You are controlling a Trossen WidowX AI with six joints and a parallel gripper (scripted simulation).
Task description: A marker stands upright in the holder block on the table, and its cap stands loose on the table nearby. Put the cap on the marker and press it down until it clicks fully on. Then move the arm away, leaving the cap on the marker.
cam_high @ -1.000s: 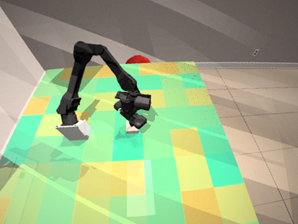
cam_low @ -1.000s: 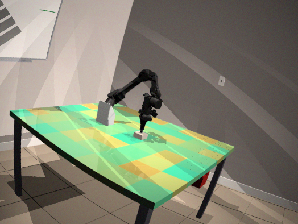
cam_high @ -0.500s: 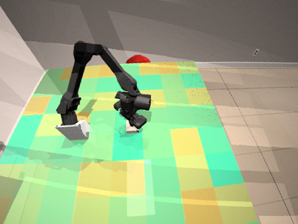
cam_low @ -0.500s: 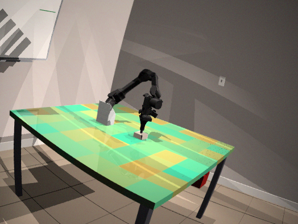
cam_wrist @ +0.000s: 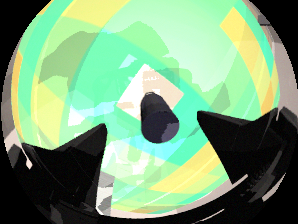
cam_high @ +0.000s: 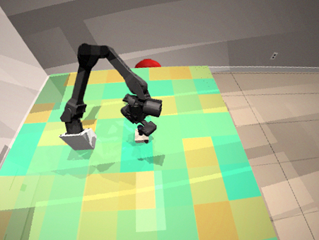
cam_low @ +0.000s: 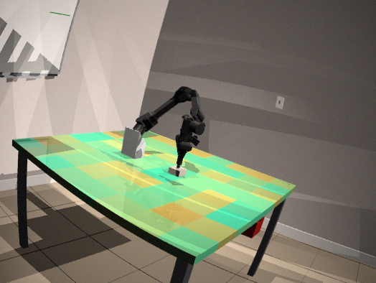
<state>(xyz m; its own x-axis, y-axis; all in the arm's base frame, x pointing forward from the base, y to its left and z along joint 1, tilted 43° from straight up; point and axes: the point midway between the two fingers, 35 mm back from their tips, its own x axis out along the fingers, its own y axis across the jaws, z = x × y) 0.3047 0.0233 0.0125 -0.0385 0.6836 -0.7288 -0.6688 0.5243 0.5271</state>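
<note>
The dark cap is 1 cm below my gripper tip. From my gripper tip the other things lie so: pale holder block: 7 cm below.
</note>
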